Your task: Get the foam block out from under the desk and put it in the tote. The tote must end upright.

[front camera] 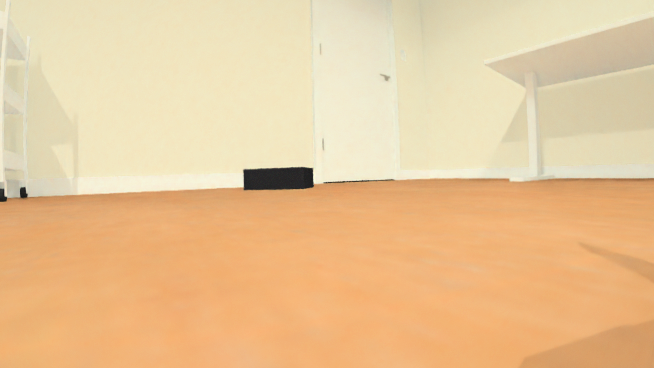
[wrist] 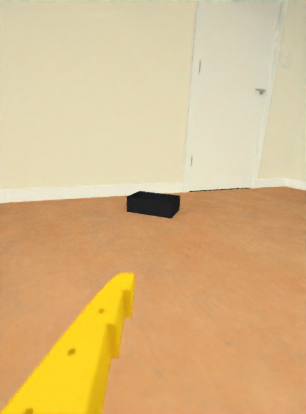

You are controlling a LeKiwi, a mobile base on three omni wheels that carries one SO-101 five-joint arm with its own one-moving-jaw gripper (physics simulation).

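Frame: origin at the arm's base, x right, y ahead, z up, level; centimetres.
Seen in the pictures: end effector, tool point: (wrist: 133, 289).
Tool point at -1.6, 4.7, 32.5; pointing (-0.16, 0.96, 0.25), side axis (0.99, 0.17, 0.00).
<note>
A point is followed by its place in that frame, as x, y, z.
A black open box, which looks like the tote (front camera: 275, 179) @[-26.3, 132.9, -4.3] (wrist: 151, 205) @[-25.9, 132.8, -2.4], stands upright on the floor near the far wall, left of the door. Its inside is too dark to make out. A white desk (front camera: 534, 125) @[129.4, 164.8, 25.6] stands at the right in the front view. The foam block does not show in either view. My gripper (wrist: 122, 297) is fully open: one yellow notched jaw shows at the lower left of the wrist view, and the moving jaw is out of the picture. The gripper is above the floor, well short of the tote.
A white wheeled shelf cart (front camera: 26, 115) @[-144.2, 108.7, 30.1] stands at the left edge of the front view. A white door (front camera: 355, 100) @[20.9, 229.9, 57.5] (wrist: 230, 110) @[24.2, 232.0, 64.5] is set in the far wall. Shadows lie on the floor at the lower right of the front view.
</note>
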